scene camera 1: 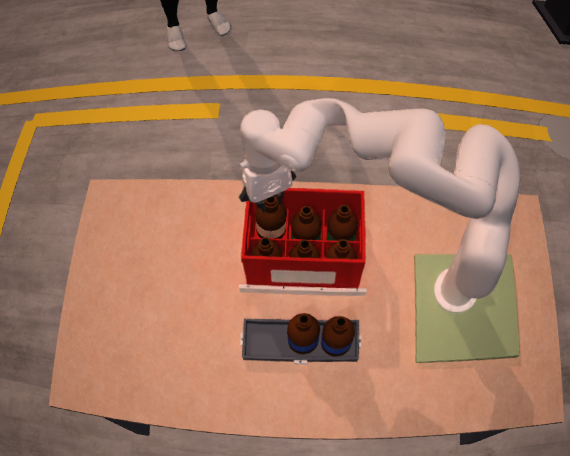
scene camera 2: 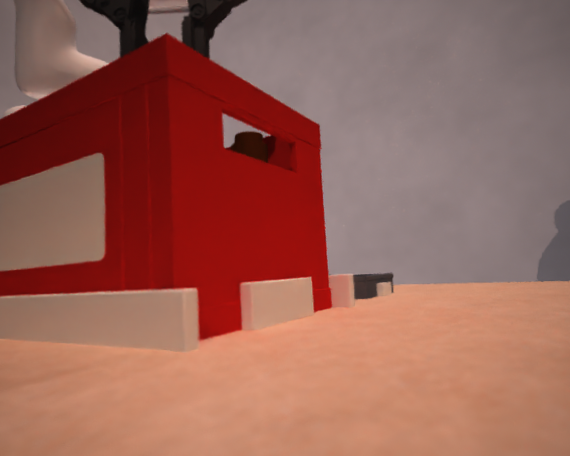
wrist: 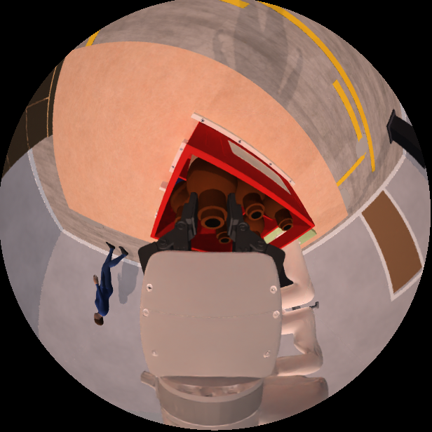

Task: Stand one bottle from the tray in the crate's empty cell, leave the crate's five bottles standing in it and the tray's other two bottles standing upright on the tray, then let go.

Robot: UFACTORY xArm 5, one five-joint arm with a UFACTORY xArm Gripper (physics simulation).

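Frame: origin at the arm's base, x ahead, y left, z up, level; millimetres.
Seen in the pictures: gripper, fingertip midpoint: (scene camera 1: 269, 203); arm's base, origin of the base link: (scene camera 1: 456, 290).
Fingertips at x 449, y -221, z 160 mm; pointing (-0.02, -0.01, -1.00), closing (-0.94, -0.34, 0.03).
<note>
Pixels of each thing's middle, then the offset from my fingertips to it. "*": a spot on its surface instead.
- brown bottle with a pale label, body centre: (scene camera 1: 270, 214) dx +0, dy +2, dz -50 mm
- red crate, body centre: (scene camera 2: 148, 223) (scene camera 1: 304, 241) dx -73, dy +59, dz -93 mm
- dark tray, surface spot: (scene camera 1: 265, 358) * dx +53, dy +324, dz -156 mm
My gripper (scene camera 1: 270, 201) (wrist: 212, 201) is shut on the neck of a brown bottle with a pale label (scene camera 1: 270, 220) (wrist: 210, 180). That bottle is upright in the back left cell of the red crate (scene camera 1: 304, 270) (scene camera 2: 250, 225) (wrist: 240, 159), seen in scene camera 1; its base is hidden. In scene camera 2 the fingers reach down behind the crate's rim. Five brown bottles stand in the other cells, among them a back middle one (scene camera 1: 306, 223) and a back right one (scene camera 1: 342, 223). Two blue-labelled bottles (scene camera 1: 303, 333) (scene camera 1: 338, 335) stand upright at the middle and right of the dark tray (scene camera 1: 265, 358).
A pale strip (scene camera 1: 302, 290) (scene camera 2: 100, 317) runs along the crate's front side, with short pale blocks (scene camera 2: 277, 305) at its side. The arm's base stands on a green mat (scene camera 1: 430, 345) at the right. The arm arches behind and right of the crate.
</note>
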